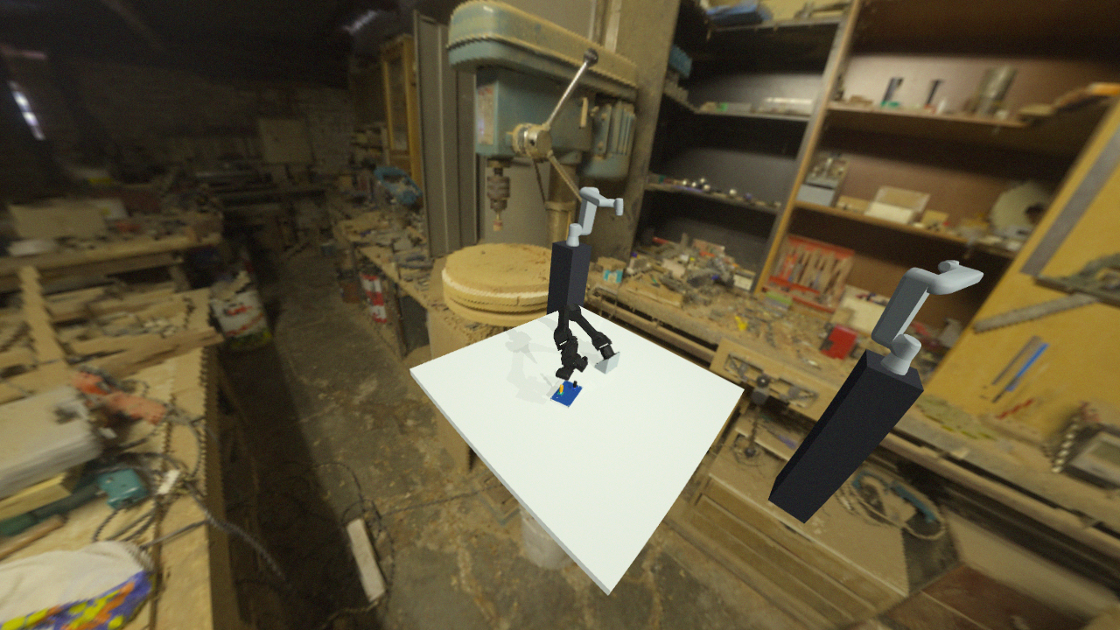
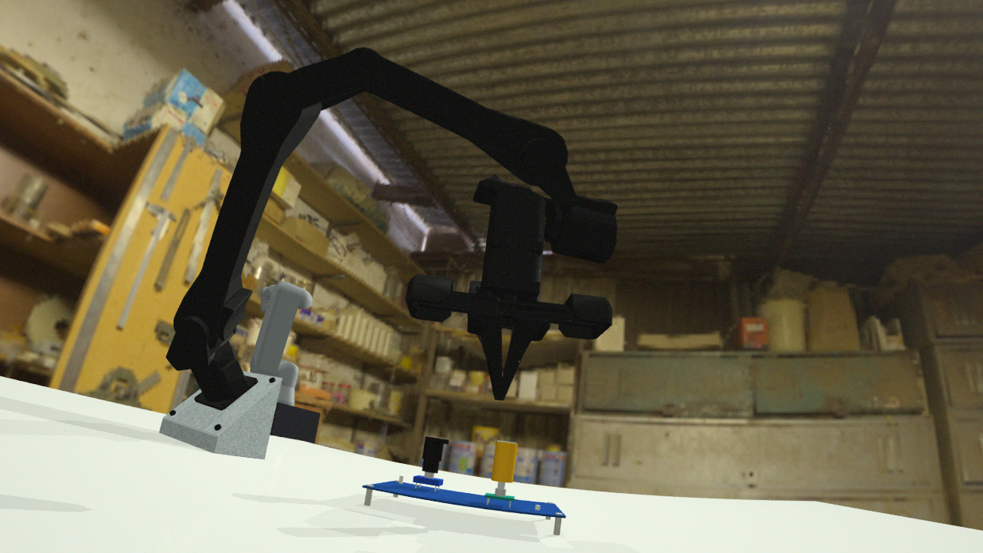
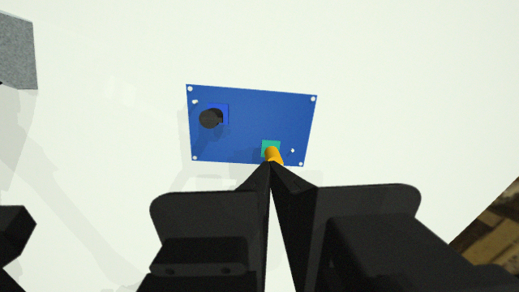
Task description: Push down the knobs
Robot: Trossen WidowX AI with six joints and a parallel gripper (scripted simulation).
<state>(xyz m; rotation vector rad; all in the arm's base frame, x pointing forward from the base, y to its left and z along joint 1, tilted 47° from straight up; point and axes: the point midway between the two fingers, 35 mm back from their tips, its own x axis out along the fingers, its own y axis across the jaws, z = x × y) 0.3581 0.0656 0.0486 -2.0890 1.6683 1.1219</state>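
Right now my gripper tip is 20 mm short of the yellow knob, 10 mm to the left of it and 50 mm above it. The rest, counted from my gripper tip: black knob (60 mm behind, 10 mm to the left, 60 mm below).
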